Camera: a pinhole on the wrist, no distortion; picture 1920 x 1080 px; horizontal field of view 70.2 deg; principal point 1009.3 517.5 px. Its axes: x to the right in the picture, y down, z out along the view. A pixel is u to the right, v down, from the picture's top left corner.
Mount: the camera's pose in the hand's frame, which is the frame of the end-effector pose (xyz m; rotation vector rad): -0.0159 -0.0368 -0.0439 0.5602 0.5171 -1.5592
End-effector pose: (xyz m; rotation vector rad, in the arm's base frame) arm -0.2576 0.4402 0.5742 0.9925 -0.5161 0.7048
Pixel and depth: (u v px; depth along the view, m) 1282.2 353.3 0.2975
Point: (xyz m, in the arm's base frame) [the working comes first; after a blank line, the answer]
In the camera's frame: 0.0594 -0.0358 0.2975

-0.1163 0.1918 0.4442
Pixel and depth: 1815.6 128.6 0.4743
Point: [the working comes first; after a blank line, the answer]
In the camera's frame: 0.2800 -0.1350 0.4743

0.0095 0.0603 0.2062
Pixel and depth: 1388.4 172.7 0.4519
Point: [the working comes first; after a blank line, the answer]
In the camera's frame: 0.1254 -0.1141 0.4519

-0.0752 0.0455 0.3382
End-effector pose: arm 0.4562 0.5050 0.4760 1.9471 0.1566 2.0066
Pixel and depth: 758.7 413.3 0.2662
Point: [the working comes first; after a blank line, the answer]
In the camera's frame: -0.0488 -0.0203 0.2662

0.6741 0.6156 0.3919
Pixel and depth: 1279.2 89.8 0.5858
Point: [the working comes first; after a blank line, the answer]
In the camera's frame: 0.1157 -0.1834 0.5858

0.8679 0.8341 0.1263
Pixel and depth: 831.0 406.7 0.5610
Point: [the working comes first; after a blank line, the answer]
In the camera's frame: -0.0732 -0.0455 0.5610

0.9419 0.7209 0.3189
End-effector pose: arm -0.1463 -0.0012 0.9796 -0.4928 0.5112 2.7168
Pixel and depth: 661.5 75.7 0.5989
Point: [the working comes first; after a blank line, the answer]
In the camera's frame: -0.1525 -0.1937 0.5989

0.0244 0.3970 1.4391
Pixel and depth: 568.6 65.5 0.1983
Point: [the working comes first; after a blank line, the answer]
In the camera's frame: -0.0640 -0.0656 0.1983

-0.0686 0.1318 1.1140
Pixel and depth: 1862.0 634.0 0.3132
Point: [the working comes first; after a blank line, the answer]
In the camera's frame: 0.1955 0.0267 0.3132

-0.0101 0.3670 0.9399
